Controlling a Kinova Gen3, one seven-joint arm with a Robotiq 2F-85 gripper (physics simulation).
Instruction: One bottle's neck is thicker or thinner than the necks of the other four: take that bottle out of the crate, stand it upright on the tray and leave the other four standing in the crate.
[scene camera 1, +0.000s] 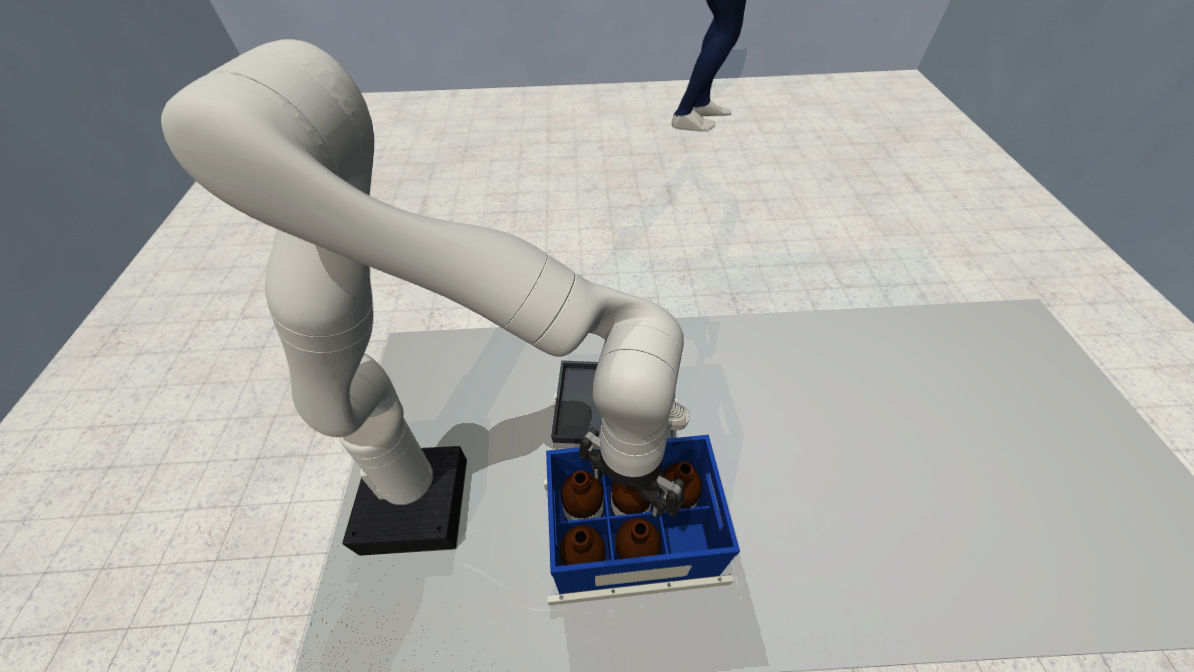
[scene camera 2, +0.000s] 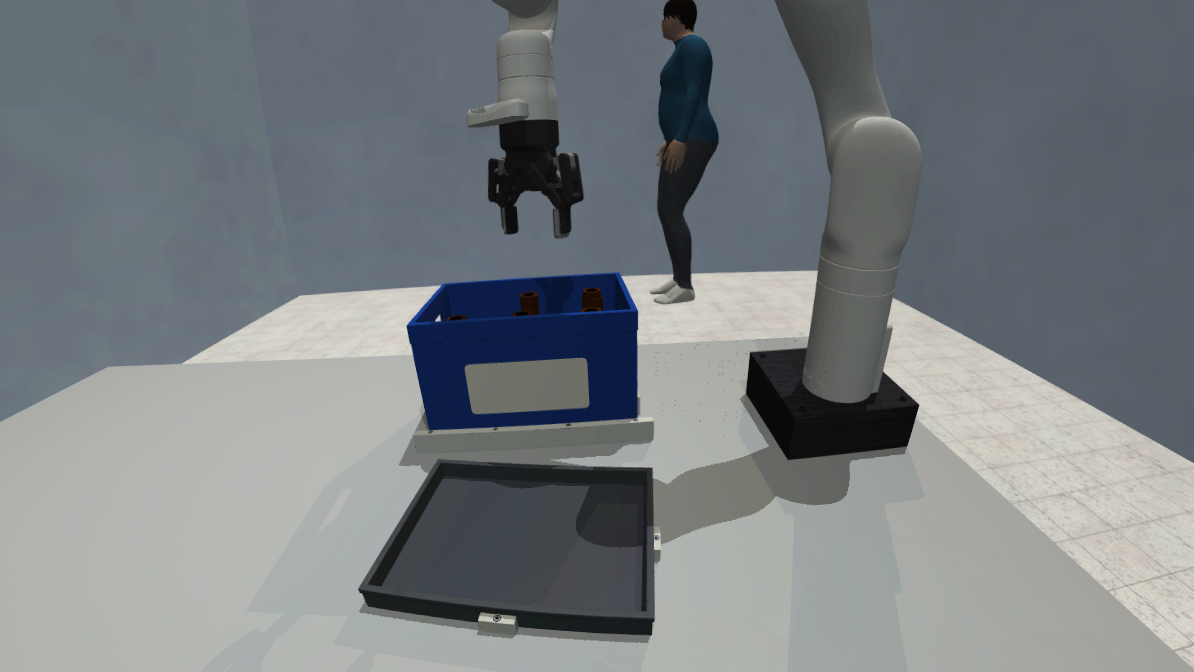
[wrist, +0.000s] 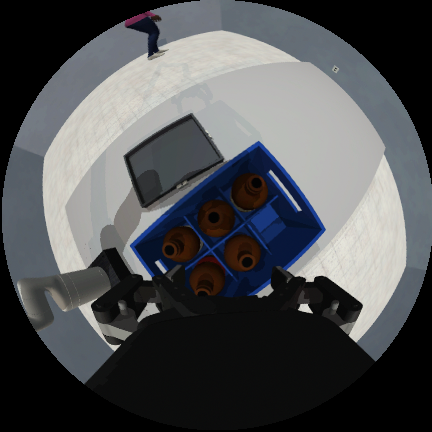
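Seen in the pictures: gripper, fingertip midpoint: (scene camera 1: 628, 491) (scene camera 2: 535, 235) (wrist: 228, 276); arm's base at its link origin: (scene camera 1: 407, 480) (scene camera 2: 836, 384) (wrist: 100, 279).
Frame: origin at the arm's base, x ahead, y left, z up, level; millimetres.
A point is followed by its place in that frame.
Note:
The blue crate (scene camera 1: 708, 565) @(x 499, y -218, z 40 mm) (scene camera 2: 609, 367) @(x 299, y -29, z 38 mm) (wrist: 306, 240) @(x 496, y -211, z 97 mm) holds five upright brown bottles: back left (scene camera 1: 582, 498) @(x 315, y -96, z 59 mm) (wrist: 181, 244) @(x 330, y -81, z 71 mm), back middle (scene camera 1: 628, 500) @(x 391, y -107, z 52 mm) (wrist: 216, 218) @(x 405, y -86, z 97 mm), back right (scene camera 1: 688, 490) @(x 493, y -104, z 57 mm) (wrist: 250, 191) @(x 474, y -87, z 86 mm), front left (scene camera 1: 582, 548) @(x 308, y -181, z 87 mm) (wrist: 207, 280) @(x 321, y -160, z 66 mm) and front middle (scene camera 1: 638, 540) @(x 394, y -179, z 80 mm) (wrist: 242, 253) @(x 401, y -154, z 90 mm), as seen in scene camera 1. The front right compartment is empty. I cannot tell surely which neck differs. My gripper (scene camera 2: 535, 232) @(x 381, y -140, z 186 mm) (wrist: 228, 276) @(x 381, y -140, z 186 mm) is open and empty, pointing down above the crate; the arm partly hides it and the back middle bottle in scene camera 1. The dark tray (scene camera 1: 576, 390) @(x 327, y 189, z -60 mm) (scene camera 2: 501, 534) @(x 430, y 135, z -61 mm) (wrist: 175, 162) @(x 413, y 112, z -61 mm) is empty.
The tray lies close behind the crate in scene camera 1. Pale strips (scene camera 1: 614, 593) @(x 352, y -225, z -36 mm) (scene camera 2: 534, 434) @(x 398, y -19, z -44 mm) run along the crate's foot. The black robot base (scene camera 1: 405, 521) @(x 8, y -77, z 4 mm) (scene camera 2: 848, 429) @(x 16, y 64, z -28 mm) stands to one side. A person (scene camera 1: 710, 58) (scene camera 2: 686, 108) stands on the floor beyond; another view of a person (wrist: 147, 32) shows at the wrist view's top.

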